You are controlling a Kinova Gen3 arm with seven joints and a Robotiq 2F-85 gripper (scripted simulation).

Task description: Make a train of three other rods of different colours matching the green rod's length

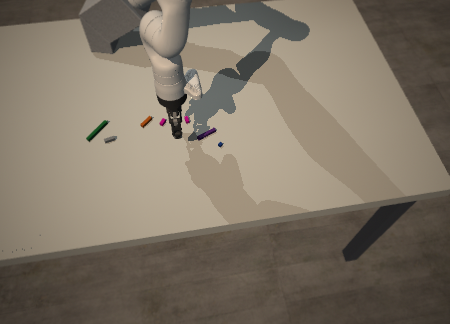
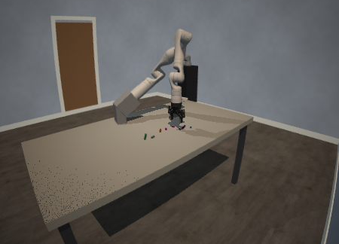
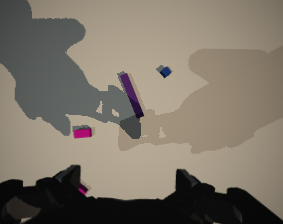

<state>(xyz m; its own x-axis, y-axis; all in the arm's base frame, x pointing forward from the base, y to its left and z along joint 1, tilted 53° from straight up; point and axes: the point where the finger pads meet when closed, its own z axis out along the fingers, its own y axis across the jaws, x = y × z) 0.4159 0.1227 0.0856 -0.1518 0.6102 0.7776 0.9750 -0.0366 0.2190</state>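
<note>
Now: the blue rod 120 mm to the left of my hand, 70 mm below it and 20 mm ahead of it. From my hand the other things lie so: orange rod 100 mm to the right, 70 mm below, 60 mm behind; then grey rod 200 mm to the right, 70 mm below, 10 mm ahead; then purple rod 80 mm to the left, 70 mm below, 20 mm behind.
</note>
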